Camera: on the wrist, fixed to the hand. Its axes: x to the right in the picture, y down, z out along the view.
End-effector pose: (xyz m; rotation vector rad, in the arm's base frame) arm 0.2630 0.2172 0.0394 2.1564 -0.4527 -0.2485
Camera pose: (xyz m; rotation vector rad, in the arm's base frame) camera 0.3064 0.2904 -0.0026 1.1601 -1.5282 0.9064
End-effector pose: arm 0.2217 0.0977 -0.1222 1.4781 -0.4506 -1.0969
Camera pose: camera 0.2377 0.1346 -0.2082 0.7620 -0.8969 0.3397
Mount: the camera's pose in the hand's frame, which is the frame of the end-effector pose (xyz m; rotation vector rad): 0.0103 -0.0833 -0.0443 -0.1794 0.4023 1.4979
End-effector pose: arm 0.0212 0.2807 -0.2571 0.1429 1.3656 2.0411
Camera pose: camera 0.0328 0.2711 -0.3508 -0.5700 -0.8477 -2.1274
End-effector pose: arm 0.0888 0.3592 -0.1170 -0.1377 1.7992 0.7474
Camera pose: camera 0.0858 0.2716 -0.1534 1.1366 2.0142 2.0044
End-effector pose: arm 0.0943 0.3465 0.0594 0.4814 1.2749 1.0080
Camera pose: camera 0.0816 0.3026 -0.0238 1.1862 1.0168 2.5294
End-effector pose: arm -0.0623 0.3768 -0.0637 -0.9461 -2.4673 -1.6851
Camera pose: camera -0.1248 0.3241 -0.1119 -1.5801 -0.7582 -1.2124
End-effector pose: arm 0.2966 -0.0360 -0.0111 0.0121 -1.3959 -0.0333
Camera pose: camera 0.3406 -0.1201 -0.0110 -1.1016 -0.7212 1.0256
